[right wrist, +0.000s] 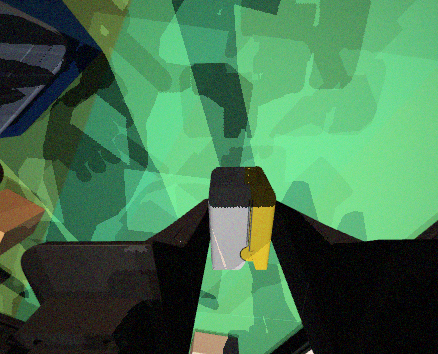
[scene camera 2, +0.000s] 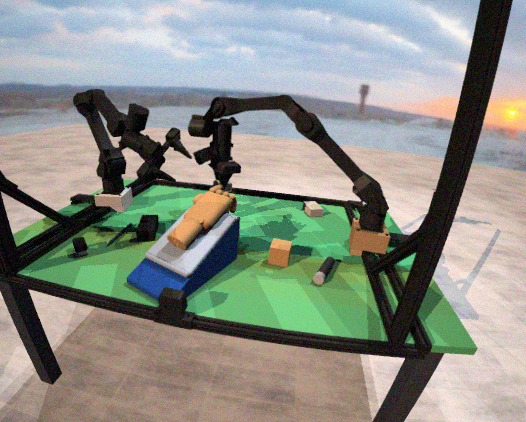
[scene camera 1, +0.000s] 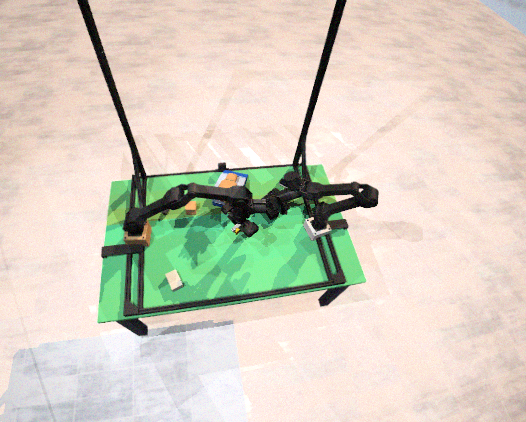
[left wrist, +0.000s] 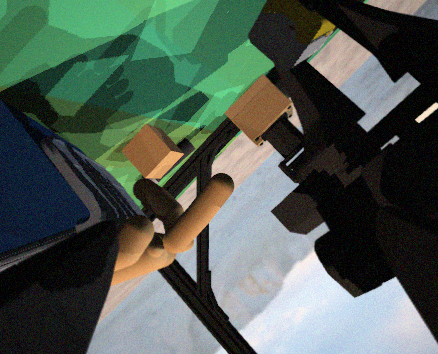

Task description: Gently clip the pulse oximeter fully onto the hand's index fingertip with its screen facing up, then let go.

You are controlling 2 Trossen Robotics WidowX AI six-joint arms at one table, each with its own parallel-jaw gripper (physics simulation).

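Frame: origin at the left arm's base, x left, y back, z up, level; millimetres.
Seen in the pictures: left gripper, between the fingertips: (scene camera 2: 183,169) (left wrist: 247,227); right gripper, between the fingertips: (right wrist: 238,205) (scene camera 1: 239,228) (left wrist: 287,18); left arm's base, origin of its link: (scene camera 2: 113,191) (scene camera 1: 318,224); right arm's base, origin of its link: (scene camera 2: 371,226) (scene camera 1: 135,229) (left wrist: 274,126).
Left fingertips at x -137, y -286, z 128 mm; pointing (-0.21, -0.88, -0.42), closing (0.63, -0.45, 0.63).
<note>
Pixels of each thing's top centre, then the offset from my left fingertips to it. "*": a spot on its surface instead.
- tan model hand, a spot on its surface: (scene camera 2: 207,211) (scene camera 1: 224,182) * dy -92, dx -201, dz -47 mm
- yellow pulse oximeter, centre of its top: (right wrist: 242,239) (left wrist: 321,43) (scene camera 2: 222,180) (scene camera 1: 238,226) dy -114, dx +53, dz -48 mm
- orange cube, centre of its top: (left wrist: 165,165) (scene camera 2: 281,244) (scene camera 1: 190,205) dy -279, dx -187, dz -136 mm
- beige block, centre of its top: (scene camera 2: 313,205) (scene camera 1: 173,279) dy -451, dx +153, dz -156 mm
- dark cylinder, centre of its top: (left wrist: 174,168) (scene camera 2: 325,265) dy -385, dx -247, dz -159 mm
The tan model hand (scene camera 1: 229,181) (scene camera 2: 207,211) lies on a blue wedge pad (scene camera 1: 243,174) (scene camera 2: 194,268), and its index finger (left wrist: 200,211) sticks out straight in the left wrist view. My right gripper (scene camera 1: 243,228) (scene camera 2: 224,184) (right wrist: 238,205) is shut on the grey and yellow pulse oximeter (scene camera 1: 236,228) (right wrist: 240,218). It holds the oximeter above the green table, just beyond the fingertips. In scene camera 2 the oximeter is hidden behind the gripper. My left gripper (scene camera 1: 270,206) (scene camera 2: 178,145) is open and empty, raised beside the hand.
An orange cube (scene camera 1: 191,207) (scene camera 2: 280,252) (left wrist: 151,151), a beige block (scene camera 1: 174,280) (scene camera 2: 313,208) and a dark cylinder (scene camera 2: 324,270) lie on the green table. Small black parts (scene camera 2: 147,227) sit left of the pad. A black frame (scene camera 2: 303,337) rims the table.
</note>
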